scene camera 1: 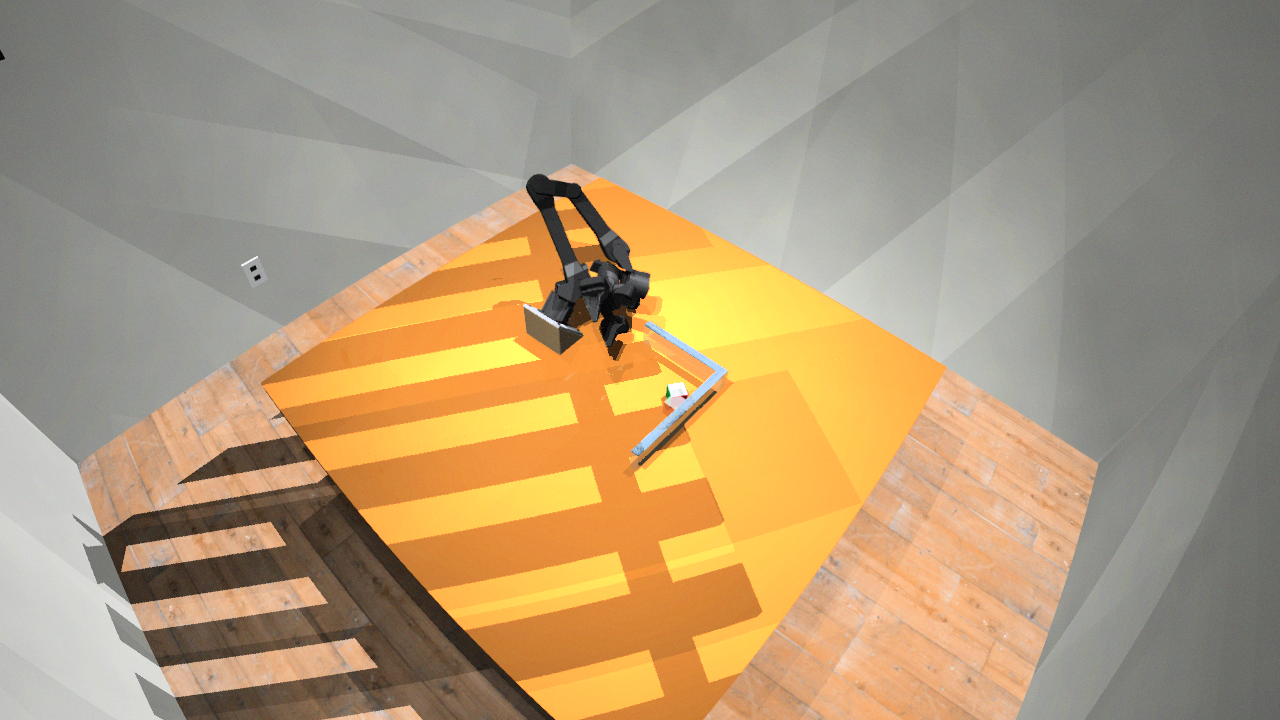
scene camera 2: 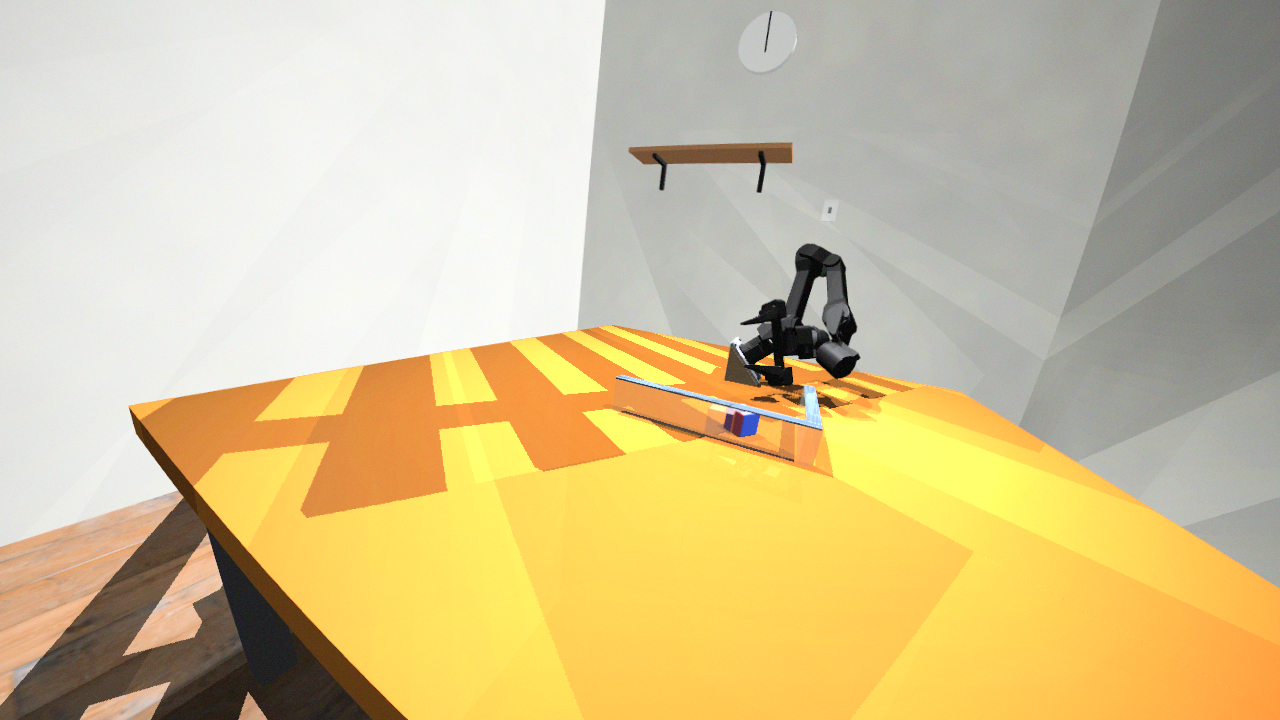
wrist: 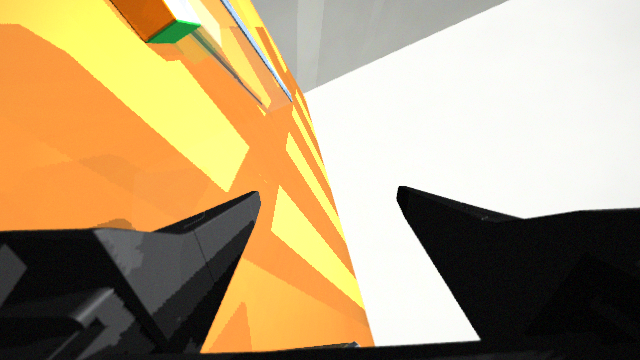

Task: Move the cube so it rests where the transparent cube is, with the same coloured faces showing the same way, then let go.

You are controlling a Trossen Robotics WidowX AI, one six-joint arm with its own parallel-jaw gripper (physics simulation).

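Places are measured from the arm's base along level axes (x back, y right, z up), in millimetres.
Pixels of known places: gripper, fingertip midpoint: [scene camera 1: 601,334] [scene camera 2: 742,344] [wrist: 328,195]; arm's base at its link origin: [scene camera 1: 552,317] [scene camera 2: 746,355].
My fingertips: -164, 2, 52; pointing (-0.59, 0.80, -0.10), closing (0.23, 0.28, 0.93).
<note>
For each thing: its top centre in the pictures, then the offset to it from my fingertips, as dx, dy, dz. Level surfaces: height alone.
- solid cube at its top centre: [scene camera 1: 677,389] -197, -36, -74
- see-through L-shaped barrier with light-blue top edges, top centre: [wrist: 241,79] [scene camera 2: 723,382] [scene camera 1: 644,382] -135, +11, -54
- orange table at its surface level: dz -114
The solid cube [scene camera 1: 677,390] [scene camera 2: 748,423] [wrist: 172,20] sits on the table inside the corner of the low barrier. It has a white top and shows green in scene camera 1, red and blue through the barrier in scene camera 2, and orange and green in the wrist view. The transparent cube [scene camera 2: 718,420] [wrist: 192,51] is a pale shape right beside it, partly overlapped in the views. My gripper [scene camera 1: 604,338] [scene camera 2: 748,345] [wrist: 328,195] is open and empty. It is near the arm's base, apart from the cube, with its fingers pointing sideways, past the table toward the white wall.
A see-through L-shaped barrier with light-blue top edges [scene camera 1: 723,370] [scene camera 2: 716,402] [wrist: 262,58] stands on the orange table [scene camera 1: 787,447] [scene camera 2: 716,573]. One wall runs close along the cube's far side from the arm; the other reaches back toward the arm. The arm's base plate [scene camera 1: 550,329] stands beside the gripper.
</note>
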